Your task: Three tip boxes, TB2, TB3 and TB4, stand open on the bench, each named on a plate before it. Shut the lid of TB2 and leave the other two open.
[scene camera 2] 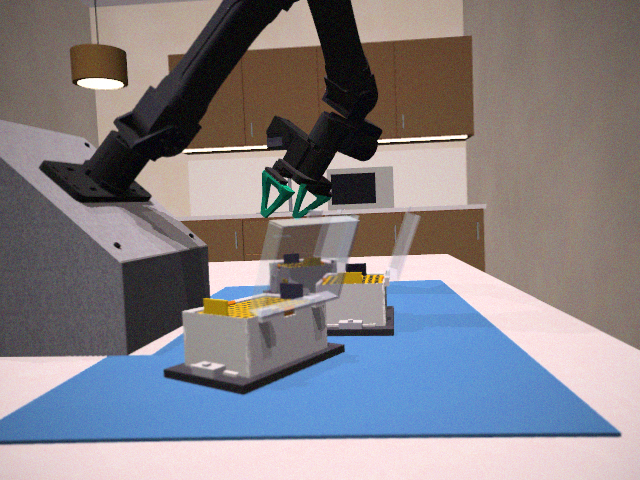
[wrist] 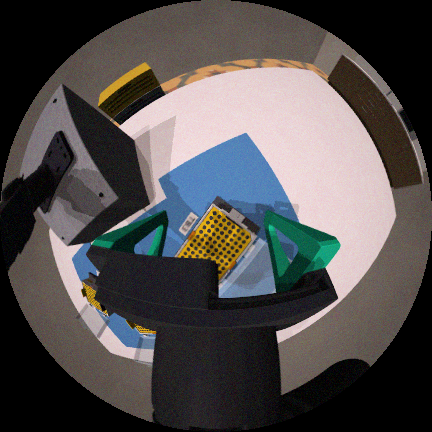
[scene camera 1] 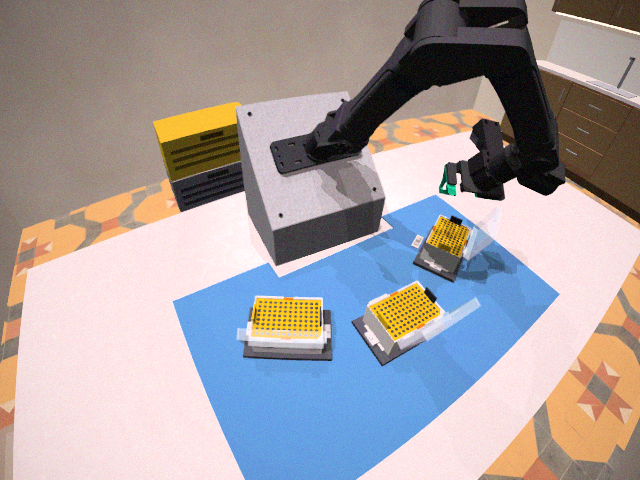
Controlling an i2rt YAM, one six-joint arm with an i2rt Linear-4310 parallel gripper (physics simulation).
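Seen in the pictures: gripper, between the fingertips: (scene camera 2: 279,217) (wrist: 215,215) (scene camera 1: 457,192); arm's base, origin of its link: (scene camera 2: 100,186) (wrist: 48,177) (scene camera 1: 316,149).
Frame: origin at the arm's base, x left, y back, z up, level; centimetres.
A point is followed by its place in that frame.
Note:
Three open tip boxes with yellow perforated racks stand on the mat: a left box (scene camera 1: 287,316) (scene camera 2: 217,343) {x -25.2, y -23.9, z -16.5 cm}, a middle box (scene camera 1: 405,312) (scene camera 2: 356,304) {x -6.4, y -35.7, z -16.4 cm} and a right-hand box (scene camera 1: 448,237) {x 21.4, y -25.0, z -14.2 cm} (scene camera 2: 294,277) (wrist: 222,237) {x 24.5, y -23.5, z -14.3 cm}. Their clear lids stand tilted back; the right-hand box's lid (scene camera 1: 484,235) {x 25.4, y -31.1, z -10.0 cm} (wrist: 252,272) {x 26.4, y -29.8, z -11.6 cm} leans away from the robot base. A small name plate (scene camera 1: 417,240) {x 19.1, y -18.5, z -19.8 cm} (wrist: 188,224) {x 19.0, y -19.0, z -19.8 cm} lies by the right-hand box, its text too small to read. The other plates and names cannot be made out. My gripper (scene camera 1: 464,195) {x 25.6, y -20.4, z -5.6 cm} (scene camera 2: 281,215) {x 25.6, y -20.4, z -5.6 cm} (wrist: 215,215) {x 25.6, y -20.4, z -5.6 cm} is open and empty, above the right-hand box and apart from it.
The blue mat (scene camera 1: 320,413) {x -21.8, y -42.1, z -20.0 cm} (scene camera 2: 465,397) {x -29.7, y -45.4, z -20.0 cm} lies on the pale bench (scene camera 1: 103,361) {x -54.5, y -17.2, z -20.3 cm}. The grey robot base (scene camera 1: 320,201) {x -3.4, y -8.2, z -7.6 cm} (scene camera 2: 56,294) {x -14.7, y -1.8, z -13.1 cm} (wrist: 105,165) {x 12.7, y -5.1, z -7.5 cm} stands beside the mat. A yellow and dark cabinet (scene camera 1: 201,149) (wrist: 130,90) stands on the floor behind.

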